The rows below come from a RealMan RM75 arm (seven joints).
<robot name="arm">
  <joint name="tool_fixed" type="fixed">
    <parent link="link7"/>
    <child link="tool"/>
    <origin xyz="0 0 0"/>
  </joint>
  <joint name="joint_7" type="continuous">
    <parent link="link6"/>
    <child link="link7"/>
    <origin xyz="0 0 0.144"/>
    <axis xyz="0 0 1"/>
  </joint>
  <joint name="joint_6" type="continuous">
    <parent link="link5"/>
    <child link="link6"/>
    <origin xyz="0 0 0"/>
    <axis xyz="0 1 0"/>
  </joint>
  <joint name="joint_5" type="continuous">
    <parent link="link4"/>
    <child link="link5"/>
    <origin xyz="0 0 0.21"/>
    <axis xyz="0 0 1"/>
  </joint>
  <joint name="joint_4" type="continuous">
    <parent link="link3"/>
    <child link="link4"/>
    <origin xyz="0 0 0"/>
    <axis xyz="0 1 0"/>
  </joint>
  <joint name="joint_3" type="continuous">
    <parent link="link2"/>
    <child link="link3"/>
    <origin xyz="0 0 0.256"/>
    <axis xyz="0 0 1"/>
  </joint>
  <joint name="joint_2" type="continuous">
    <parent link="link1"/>
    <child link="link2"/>
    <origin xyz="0 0 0"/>
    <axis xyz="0 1 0"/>
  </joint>
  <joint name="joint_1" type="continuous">
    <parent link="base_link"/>
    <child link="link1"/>
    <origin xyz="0 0 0.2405"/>
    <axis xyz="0 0 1"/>
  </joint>
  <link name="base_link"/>
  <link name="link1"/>
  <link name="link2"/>
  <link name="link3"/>
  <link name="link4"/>
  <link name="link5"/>
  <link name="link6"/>
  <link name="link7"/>
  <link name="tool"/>
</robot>
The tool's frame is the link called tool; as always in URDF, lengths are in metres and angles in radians. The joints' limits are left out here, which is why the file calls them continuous.
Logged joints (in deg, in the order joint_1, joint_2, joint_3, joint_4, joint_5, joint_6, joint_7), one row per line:
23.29, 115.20, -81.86, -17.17, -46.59, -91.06, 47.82
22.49, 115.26, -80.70, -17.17, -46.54, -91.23, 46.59
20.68, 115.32, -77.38, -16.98, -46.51, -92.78, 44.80
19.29, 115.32, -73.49, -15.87, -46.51, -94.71, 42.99
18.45, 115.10, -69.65, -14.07, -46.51, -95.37, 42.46
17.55, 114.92, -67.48, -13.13, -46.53, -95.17, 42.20
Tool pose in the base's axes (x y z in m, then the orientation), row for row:
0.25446, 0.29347, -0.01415, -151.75, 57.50, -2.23
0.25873, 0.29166, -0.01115, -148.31, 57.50, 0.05
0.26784, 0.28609, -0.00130, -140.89, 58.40, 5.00
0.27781, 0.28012, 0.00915, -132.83, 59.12, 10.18
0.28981, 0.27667, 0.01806, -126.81, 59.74, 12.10
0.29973, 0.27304, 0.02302, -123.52, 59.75, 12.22
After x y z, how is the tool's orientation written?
As angles about the fixed x, y, z axes (roll, pitch, yaw), in degrees.
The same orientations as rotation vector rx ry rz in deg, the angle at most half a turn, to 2 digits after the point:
-134.13, 21.19, 73.13
-132.32, 20.54, 72.61
-127.87, 19.63, 72.82
-123.03, 19.08, 72.95
-118.55, 20.89, 72.18
-115.83, 22.59, 70.85

